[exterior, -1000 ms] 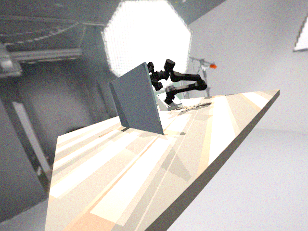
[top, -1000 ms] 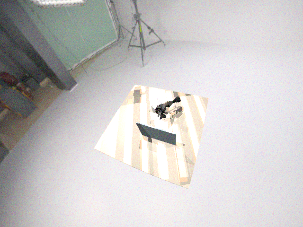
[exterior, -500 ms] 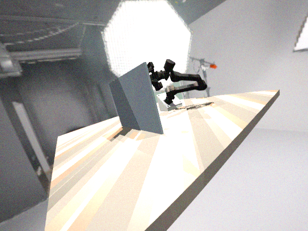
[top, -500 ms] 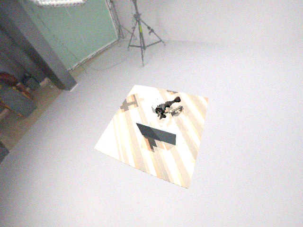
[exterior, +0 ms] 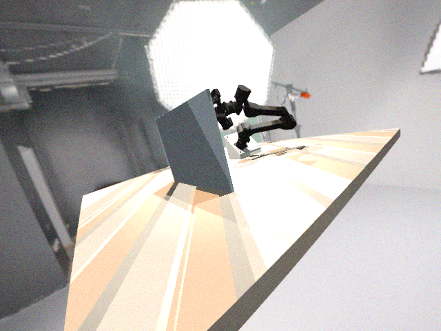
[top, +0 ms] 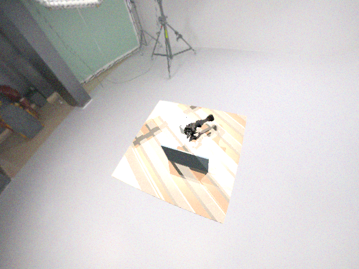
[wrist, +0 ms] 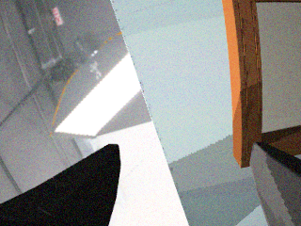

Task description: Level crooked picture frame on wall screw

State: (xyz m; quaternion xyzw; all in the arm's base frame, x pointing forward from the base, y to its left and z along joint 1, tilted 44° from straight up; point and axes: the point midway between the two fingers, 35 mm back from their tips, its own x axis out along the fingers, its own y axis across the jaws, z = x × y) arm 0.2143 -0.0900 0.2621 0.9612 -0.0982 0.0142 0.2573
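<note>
Right now the picture frame is 13 cm ahead of my gripper tip, 1 cm to the left of it and 11 cm below it. The rest, counted from my gripper tip: wall panel 14 cm ahead, 12 cm below.
</note>
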